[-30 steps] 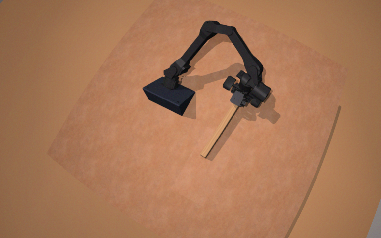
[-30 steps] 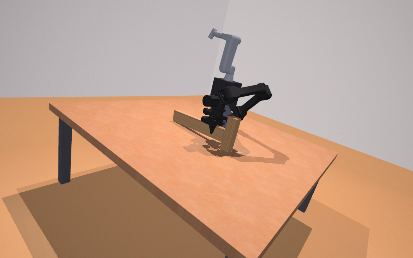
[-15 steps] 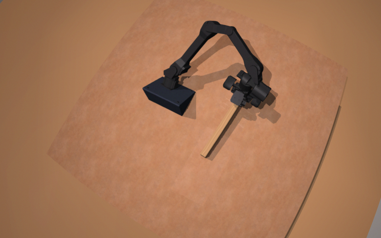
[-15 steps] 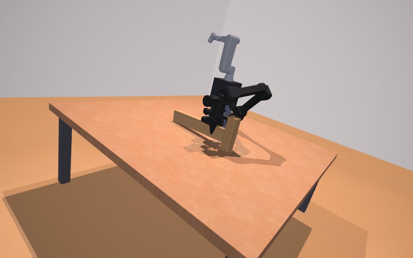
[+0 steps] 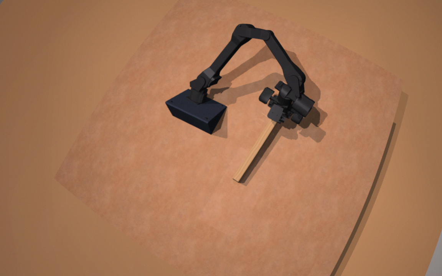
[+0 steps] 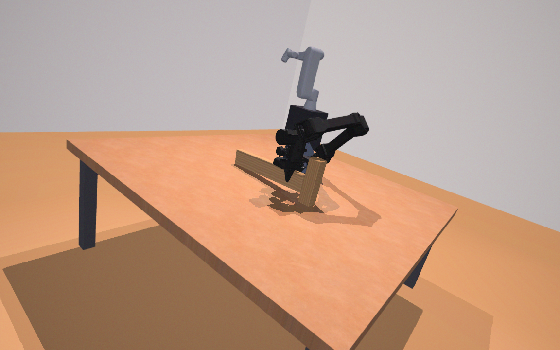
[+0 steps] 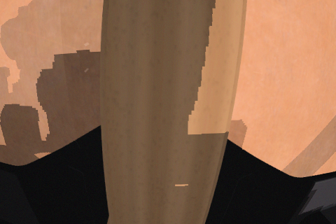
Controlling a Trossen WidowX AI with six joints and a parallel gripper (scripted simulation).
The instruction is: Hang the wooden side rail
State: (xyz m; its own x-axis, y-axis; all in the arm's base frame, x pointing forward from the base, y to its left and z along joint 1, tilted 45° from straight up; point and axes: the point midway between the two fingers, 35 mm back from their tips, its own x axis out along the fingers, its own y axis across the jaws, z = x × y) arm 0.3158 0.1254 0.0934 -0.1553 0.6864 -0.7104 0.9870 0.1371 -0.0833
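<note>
My gripper tip is now 100 mm to the right of the wooden headboard post, 40 mm below it and 10 mm past it.
</note>
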